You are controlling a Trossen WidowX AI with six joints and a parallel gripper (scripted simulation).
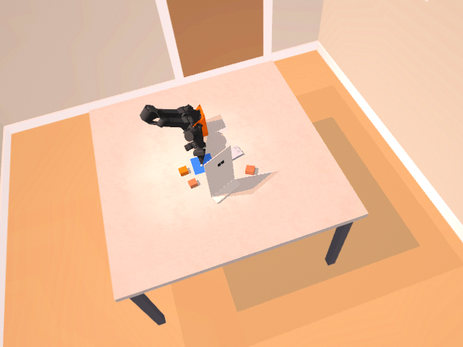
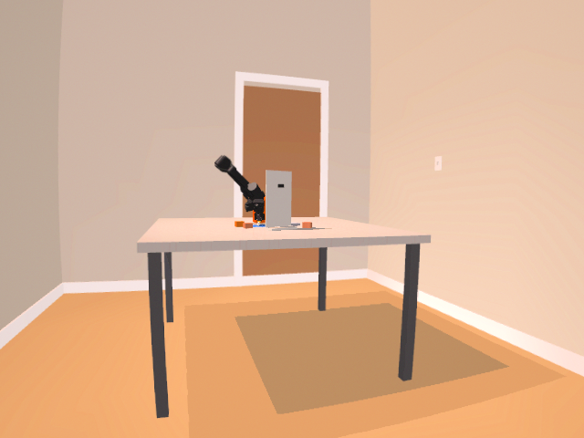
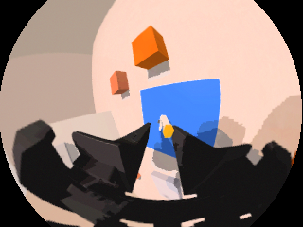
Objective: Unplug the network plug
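The plug lies right at my gripper tip. Also, from my gripper tip: white upright panel (19 cm ahead, 10 cm to the left, 12 cm above); then flat grey piece (3 cm behind, 18 cm to the left, 1 cm below); then blue marked square (1 cm behind, 2 cm below).
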